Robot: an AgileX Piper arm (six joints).
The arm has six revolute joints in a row. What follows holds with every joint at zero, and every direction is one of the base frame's.
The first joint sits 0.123 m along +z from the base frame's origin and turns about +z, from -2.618 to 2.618 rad.
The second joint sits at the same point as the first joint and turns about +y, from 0 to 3.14 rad.
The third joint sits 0.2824 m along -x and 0.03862 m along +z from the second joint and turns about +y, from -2.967 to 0 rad.
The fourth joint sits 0.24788 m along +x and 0.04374 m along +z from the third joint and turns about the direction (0.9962, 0, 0.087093), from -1.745 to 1.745 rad.
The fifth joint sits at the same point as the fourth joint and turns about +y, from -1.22 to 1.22 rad.
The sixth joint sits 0.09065 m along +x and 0.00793 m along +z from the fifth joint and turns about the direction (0.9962, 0, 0.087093), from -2.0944 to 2.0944 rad.
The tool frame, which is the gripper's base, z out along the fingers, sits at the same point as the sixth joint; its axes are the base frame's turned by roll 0, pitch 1.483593 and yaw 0 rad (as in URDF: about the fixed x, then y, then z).
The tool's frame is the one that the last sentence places.
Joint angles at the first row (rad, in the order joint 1, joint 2, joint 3, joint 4, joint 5, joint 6):
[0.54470, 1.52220, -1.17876, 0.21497, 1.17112, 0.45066]
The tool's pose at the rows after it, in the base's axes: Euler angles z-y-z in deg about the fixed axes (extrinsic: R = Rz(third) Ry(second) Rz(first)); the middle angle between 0 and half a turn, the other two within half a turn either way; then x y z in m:
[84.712, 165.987, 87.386, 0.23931, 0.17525, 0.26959]
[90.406, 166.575, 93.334, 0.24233, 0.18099, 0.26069]
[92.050, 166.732, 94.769, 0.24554, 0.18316, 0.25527]
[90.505, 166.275, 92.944, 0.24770, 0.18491, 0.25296]
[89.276, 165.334, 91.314, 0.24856, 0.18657, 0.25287]
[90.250, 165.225, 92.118, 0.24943, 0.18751, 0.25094]
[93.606, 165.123, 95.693, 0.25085, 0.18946, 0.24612]
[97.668, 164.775, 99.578, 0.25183, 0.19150, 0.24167]
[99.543, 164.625, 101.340, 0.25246, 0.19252, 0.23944]
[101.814, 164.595, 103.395, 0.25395, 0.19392, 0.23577]
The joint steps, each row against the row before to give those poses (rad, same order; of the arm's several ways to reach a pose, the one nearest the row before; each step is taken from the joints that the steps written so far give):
[0.02677, 0.04002, -0.01756, 0.00238, -0.01361, 0.00000]
[0.00947, 0.03389, -0.00430, 0.00455, -0.00433, 0.00000]
[0.00002, 0.01952, -0.00152, 0.00169, -0.01117, 0.00002]
[-0.00001, 0.00834, 0.00002, 0.00548, -0.01822, -0.00003]
[0.00001, 0.00155, -0.00001, 0.01322, -0.01495, 0.00002]
[-0.00001, 0.00660, 0.00001, 0.00446, -0.00404, -0.00002]
[0.00000, 0.01614, 0.00000, 0.01102, -0.00172, -0.01029]
[-0.00002, 0.01510, -0.00001, 0.01498, 0.00002, -0.00489]
[0.00003, 0.00795, -0.00061, 0.00637, -0.00001, -0.00157]
[0.00000, 0.01325, -0.00171, 0.00481, -0.00199, 0.00002]

